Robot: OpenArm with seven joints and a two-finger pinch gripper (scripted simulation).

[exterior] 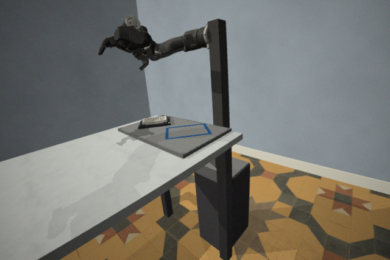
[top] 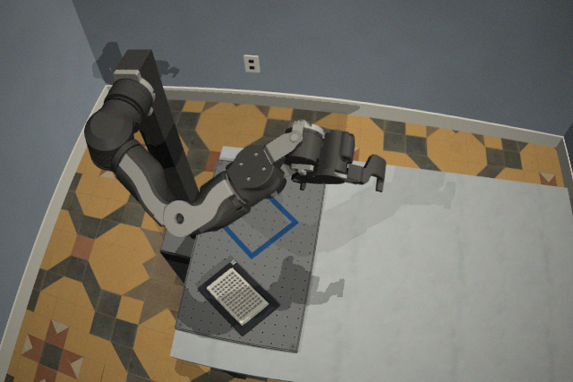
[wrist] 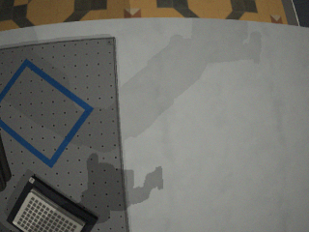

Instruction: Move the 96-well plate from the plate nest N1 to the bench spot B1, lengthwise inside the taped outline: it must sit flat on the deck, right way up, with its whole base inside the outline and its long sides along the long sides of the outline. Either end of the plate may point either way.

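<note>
The white 96-well plate lies 20 cm behind my hand, 17 cm to the right of it and 29 cm below it. Also, from my hand: black plate nest: 20 cm behind, 17 cm to the right, 30 cm below.
</note>
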